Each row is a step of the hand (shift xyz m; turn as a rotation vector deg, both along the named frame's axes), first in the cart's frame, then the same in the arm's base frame.
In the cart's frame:
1: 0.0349 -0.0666 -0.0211 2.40 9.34 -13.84
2: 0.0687 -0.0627 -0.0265 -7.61 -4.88 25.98
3: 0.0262 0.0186 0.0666 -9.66 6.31 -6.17
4: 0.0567 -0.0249 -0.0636 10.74 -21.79 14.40
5: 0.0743 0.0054 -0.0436 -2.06 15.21 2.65
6: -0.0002 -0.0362 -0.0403 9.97 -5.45 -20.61
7: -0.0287 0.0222 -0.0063 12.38 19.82 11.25
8: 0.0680 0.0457 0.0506 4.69 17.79 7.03
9: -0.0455 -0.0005 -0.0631 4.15 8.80 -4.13
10: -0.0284 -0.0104 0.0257 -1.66 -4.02 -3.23
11: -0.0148 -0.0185 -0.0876 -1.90 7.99 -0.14
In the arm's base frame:
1: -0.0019 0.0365 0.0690 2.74 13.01 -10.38
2: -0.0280 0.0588 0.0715 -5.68 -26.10 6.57
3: -0.0600 -0.0431 -0.0039 9.57 0.17 -8.92
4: -0.0086 0.0840 0.0275 -10.85 -6.56 25.24
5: -0.0406 0.0760 0.0044 -3.36 -3.40 -14.82
6: 0.0294 0.0344 0.0298 3.54 22.80 4.63
7: 0.0215 -0.0097 -0.0283 -20.78 -3.18 -15.18
8: -0.0930 -0.0077 -0.0236 -11.79 -3.61 -15.36
9: 0.0697 0.0299 -0.0172 -3.49 5.66 -8.22
10: 0.0130 -0.0367 0.0076 3.99 1.90 3.13
11: 0.0612 0.0670 0.0034 -0.31 -0.91 -8.16

